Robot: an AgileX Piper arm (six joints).
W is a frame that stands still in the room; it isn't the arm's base.
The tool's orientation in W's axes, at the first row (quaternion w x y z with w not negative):
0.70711 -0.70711 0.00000 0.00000
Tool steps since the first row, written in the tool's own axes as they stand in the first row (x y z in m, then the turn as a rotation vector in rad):
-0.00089 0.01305 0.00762 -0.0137 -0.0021 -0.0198
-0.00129 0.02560 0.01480 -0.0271 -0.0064 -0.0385
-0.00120 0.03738 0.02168 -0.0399 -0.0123 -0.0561
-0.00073 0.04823 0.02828 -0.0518 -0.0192 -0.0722
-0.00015 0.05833 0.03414 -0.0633 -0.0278 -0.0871
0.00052 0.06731 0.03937 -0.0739 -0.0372 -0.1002
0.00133 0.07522 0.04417 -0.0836 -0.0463 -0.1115
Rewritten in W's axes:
-0.00089 0.00762 -0.01305 -0.0137 -0.0198 0.0021
-0.00129 0.01480 -0.02560 -0.0271 -0.0385 0.0064
-0.00120 0.02168 -0.03738 -0.0399 -0.0561 0.0123
-0.00073 0.02828 -0.04823 -0.0518 -0.0722 0.0192
-0.00015 0.03414 -0.05833 -0.0633 -0.0871 0.0278
0.00052 0.03937 -0.06731 -0.0739 -0.1002 0.0372
0.00133 0.04417 -0.07522 -0.0836 -0.1115 0.0463

